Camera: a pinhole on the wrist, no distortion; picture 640 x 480 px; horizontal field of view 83.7 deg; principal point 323.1 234.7 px. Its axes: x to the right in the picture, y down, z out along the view. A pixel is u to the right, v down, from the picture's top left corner.
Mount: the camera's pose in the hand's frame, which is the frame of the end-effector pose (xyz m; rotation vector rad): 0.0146 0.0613 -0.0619 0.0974 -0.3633 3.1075
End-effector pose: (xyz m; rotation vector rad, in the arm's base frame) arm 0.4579 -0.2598 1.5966 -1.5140 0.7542 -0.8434
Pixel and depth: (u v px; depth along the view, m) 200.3 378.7 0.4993
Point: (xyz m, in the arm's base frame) 0.8798 -0.2201 1.8458
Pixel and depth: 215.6 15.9 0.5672
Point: 1.0518 -0.1843 1.3217
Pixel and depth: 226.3 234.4 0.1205
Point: 0.5319 -0.2813 1.5655
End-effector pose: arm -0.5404 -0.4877 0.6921 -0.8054 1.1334 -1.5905
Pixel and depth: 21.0 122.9 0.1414
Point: -0.4890 -0.6525 0.6485
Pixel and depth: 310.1 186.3 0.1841
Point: -0.4264 -0.5574 0.6928
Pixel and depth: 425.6 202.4 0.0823
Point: -0.5036 -0.4940 0.6529
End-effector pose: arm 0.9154 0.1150 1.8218 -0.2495 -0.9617 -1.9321
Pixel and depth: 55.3 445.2 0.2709
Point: 0.6306 0.1129 1.9627
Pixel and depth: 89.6 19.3 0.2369
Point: 0.8925 0.0918 2.1237
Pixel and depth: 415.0 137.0 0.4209
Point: 0.9357 0.4085 2.0829
